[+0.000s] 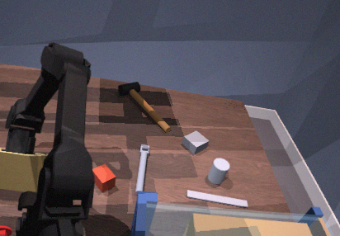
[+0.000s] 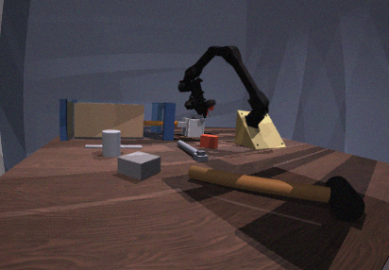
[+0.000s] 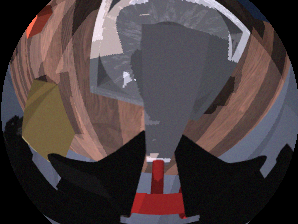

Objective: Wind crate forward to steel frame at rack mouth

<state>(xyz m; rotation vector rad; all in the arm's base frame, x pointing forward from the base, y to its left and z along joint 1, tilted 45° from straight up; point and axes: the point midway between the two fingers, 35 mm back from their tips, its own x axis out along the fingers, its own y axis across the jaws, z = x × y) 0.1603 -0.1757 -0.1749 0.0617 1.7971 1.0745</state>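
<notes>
Now: gripper tip 50 mm below the red grip, 30 mm past it and 10 mm to the left of it. From my gripper tip the other things lie so: flat grey bar: 440 mm ahead, 340 mm to the left, 90 mm below; then grey winch: 60 mm below, 50 mm ahead, 20 mm to the left; then winch handle: 20 mm above, 10 mm ahead.
</notes>
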